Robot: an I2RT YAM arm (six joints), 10 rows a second.
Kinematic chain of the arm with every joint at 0, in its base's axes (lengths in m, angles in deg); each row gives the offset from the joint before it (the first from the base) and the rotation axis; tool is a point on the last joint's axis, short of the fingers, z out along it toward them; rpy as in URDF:
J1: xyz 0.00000 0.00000 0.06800 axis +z
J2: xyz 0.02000 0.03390 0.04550 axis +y
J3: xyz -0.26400 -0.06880 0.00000 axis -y
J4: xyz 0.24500 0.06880 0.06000 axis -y
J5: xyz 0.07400 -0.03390 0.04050 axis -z
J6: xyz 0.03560 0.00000 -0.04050 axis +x
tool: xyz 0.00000 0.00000 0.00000 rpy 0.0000 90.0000 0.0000
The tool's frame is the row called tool.
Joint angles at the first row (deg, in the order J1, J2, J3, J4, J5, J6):
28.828 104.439 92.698 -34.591 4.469 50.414
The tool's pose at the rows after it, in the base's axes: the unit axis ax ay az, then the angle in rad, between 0 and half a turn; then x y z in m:
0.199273 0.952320 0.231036 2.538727 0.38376 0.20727 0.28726
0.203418 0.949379 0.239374 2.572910 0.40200 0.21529 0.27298
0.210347 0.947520 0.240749 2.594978 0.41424 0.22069 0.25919
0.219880 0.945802 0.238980 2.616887 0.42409 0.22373 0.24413
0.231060 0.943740 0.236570 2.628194 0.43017 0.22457 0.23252
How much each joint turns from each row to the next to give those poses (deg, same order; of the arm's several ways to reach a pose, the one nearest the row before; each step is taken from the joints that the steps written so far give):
-0.242 5.203 4.271 0.619 -1.866 0.774
-0.362 4.914 3.858 0.218 -1.928 0.960
-0.182 3.530 2.278 0.420 -0.741 0.952
-0.267 2.969 1.382 0.529 -0.457 1.044
-0.243 1.823 0.378 0.787 0.049 1.075

